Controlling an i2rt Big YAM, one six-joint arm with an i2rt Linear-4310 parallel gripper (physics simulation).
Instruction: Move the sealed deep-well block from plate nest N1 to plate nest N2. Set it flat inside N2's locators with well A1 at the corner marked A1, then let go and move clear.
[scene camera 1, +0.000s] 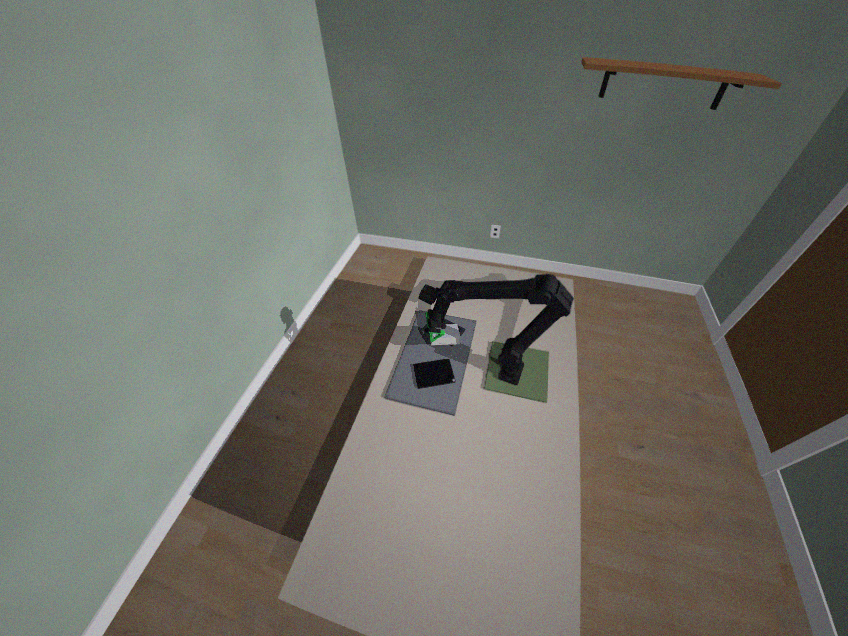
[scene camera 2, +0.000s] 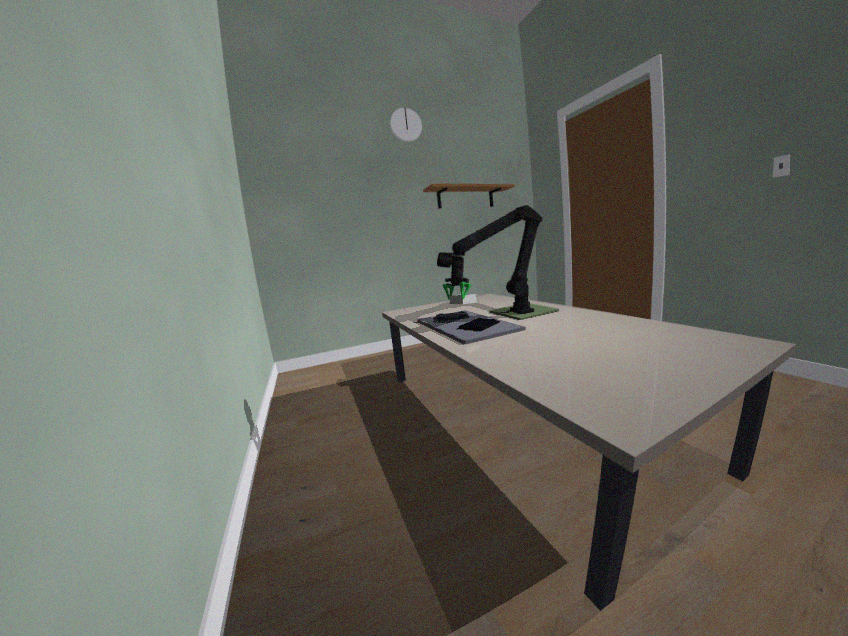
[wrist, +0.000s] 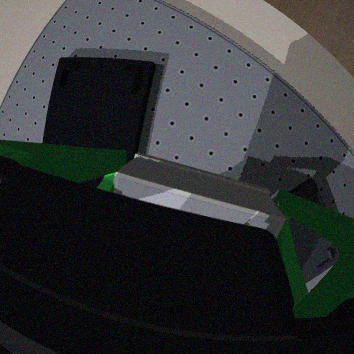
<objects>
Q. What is the gripper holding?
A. A pale grey block.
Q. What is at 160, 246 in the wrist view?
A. The gripper.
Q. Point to a pale grey block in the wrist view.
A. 145, 177
</objects>
